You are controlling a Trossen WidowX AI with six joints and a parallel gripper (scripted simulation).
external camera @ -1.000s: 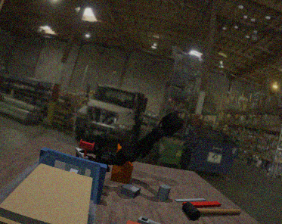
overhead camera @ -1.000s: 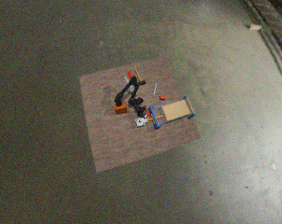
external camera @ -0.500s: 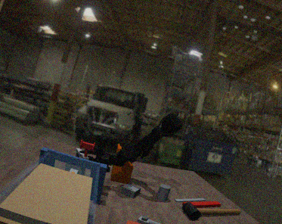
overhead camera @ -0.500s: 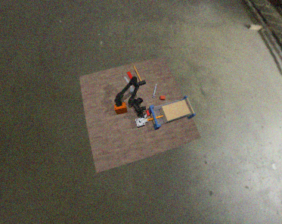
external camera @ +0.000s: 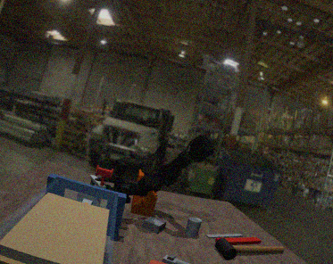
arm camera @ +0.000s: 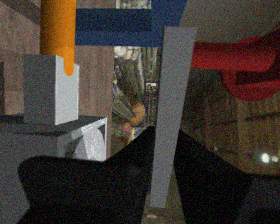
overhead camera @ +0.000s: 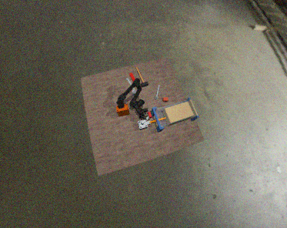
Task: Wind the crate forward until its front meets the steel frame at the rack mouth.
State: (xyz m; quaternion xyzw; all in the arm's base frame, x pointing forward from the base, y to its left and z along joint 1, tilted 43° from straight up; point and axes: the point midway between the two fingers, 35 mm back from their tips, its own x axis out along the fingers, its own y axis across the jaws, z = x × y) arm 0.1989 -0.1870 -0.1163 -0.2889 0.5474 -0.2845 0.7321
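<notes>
Right now my gripper tip is 2 cm to the right of the winch handle, 1 cm below it and 1 cm short of it. Round my gripper tip: blue steel frame (11 cm ahead, 4 cm below, 2 cm to the right); then winch (12 cm below, 6 cm behind, 2 cm to the right); then red knob (5 cm ahead, 4 cm above, 3 cm to the left).
</notes>
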